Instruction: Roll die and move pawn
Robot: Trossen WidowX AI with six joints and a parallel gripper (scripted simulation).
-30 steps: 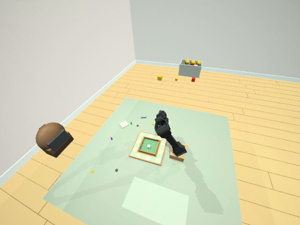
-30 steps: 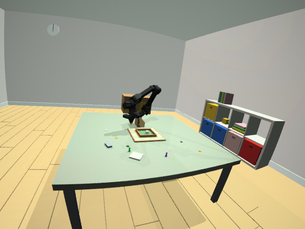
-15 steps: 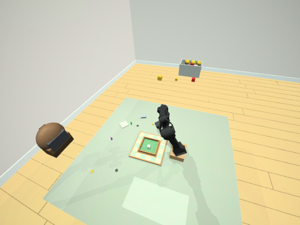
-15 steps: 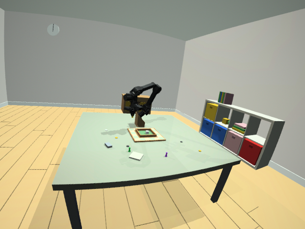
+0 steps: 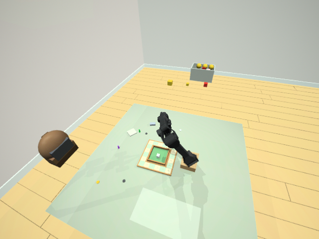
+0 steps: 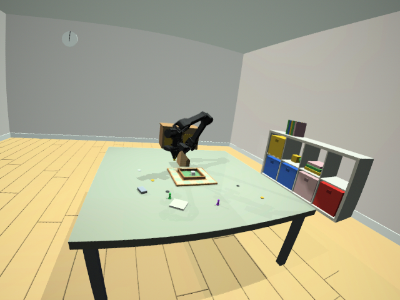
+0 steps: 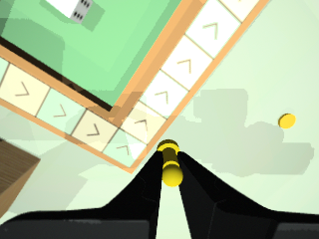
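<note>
The green tray is 120 mm to the left of my gripper tip, 110 mm below it and 40 mm ahead of it. From my gripper tip the other things lie so: white die 140 mm to the left, 90 mm below, 40 mm ahead; yellow pawn 10 mm above; white disc 230 mm to the right, 120 mm below, 70 mm behind.
</note>
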